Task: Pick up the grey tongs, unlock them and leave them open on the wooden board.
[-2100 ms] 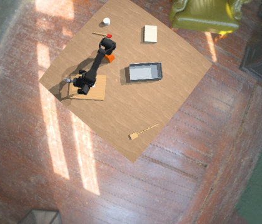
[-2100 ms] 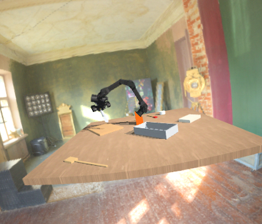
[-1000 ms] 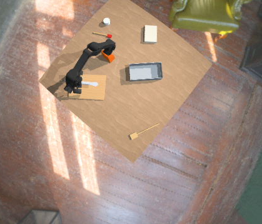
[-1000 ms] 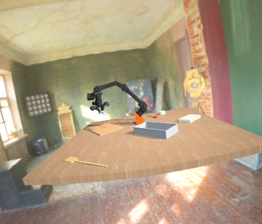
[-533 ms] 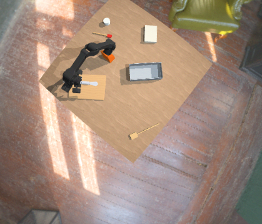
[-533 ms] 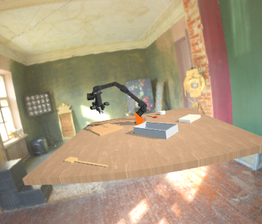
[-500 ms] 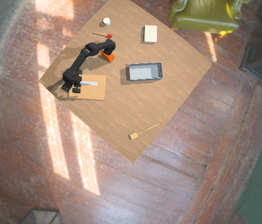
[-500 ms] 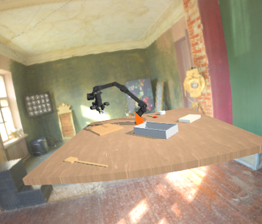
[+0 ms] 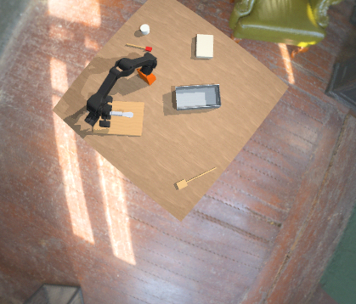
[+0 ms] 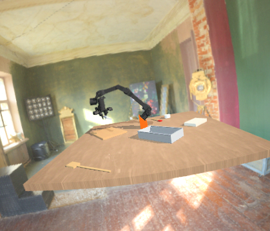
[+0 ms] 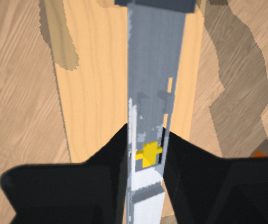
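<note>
Now: gripper tip 130 mm above the wooden board and 10 mm to the right of it. Also, from my gripper tip: yellow lock piece 40 mm above; pale block 810 mm to the left, 190 mm ahead, 120 mm below; grey roasting tin 450 mm to the left, 380 mm ahead, 110 mm below.
</note>
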